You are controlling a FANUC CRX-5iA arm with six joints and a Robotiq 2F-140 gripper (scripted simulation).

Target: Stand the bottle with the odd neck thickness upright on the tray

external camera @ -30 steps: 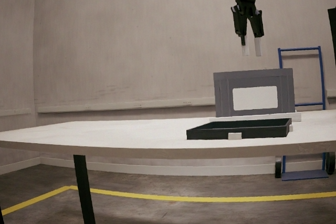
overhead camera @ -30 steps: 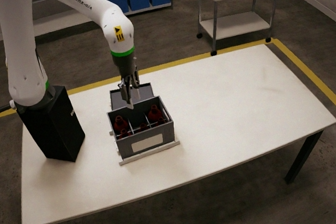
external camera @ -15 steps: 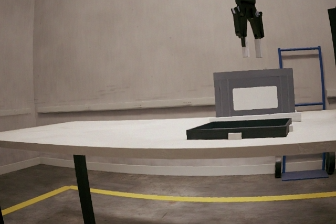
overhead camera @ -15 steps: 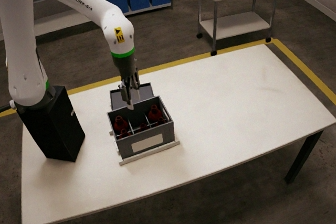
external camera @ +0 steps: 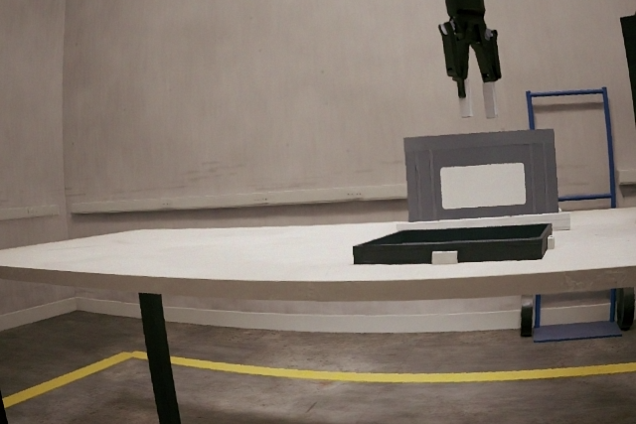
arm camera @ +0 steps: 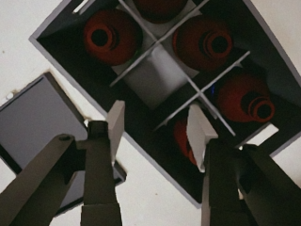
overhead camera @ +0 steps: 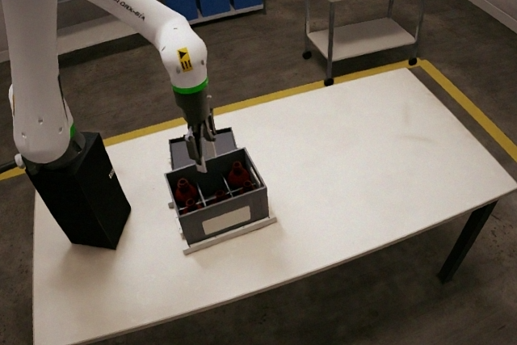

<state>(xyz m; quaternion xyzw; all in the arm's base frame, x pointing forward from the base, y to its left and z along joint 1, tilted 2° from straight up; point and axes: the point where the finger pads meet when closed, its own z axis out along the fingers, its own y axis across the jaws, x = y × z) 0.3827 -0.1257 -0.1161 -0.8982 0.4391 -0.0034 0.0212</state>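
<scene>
Now: the crate 15 cm below my hand and 4 cm to the right of it. From my hand the other things lie so: dark tray (24 cm to the left, 22 cm below, 6 cm ahead); bottle (15 cm below, 9 cm behind, 1 cm to the left).
</scene>
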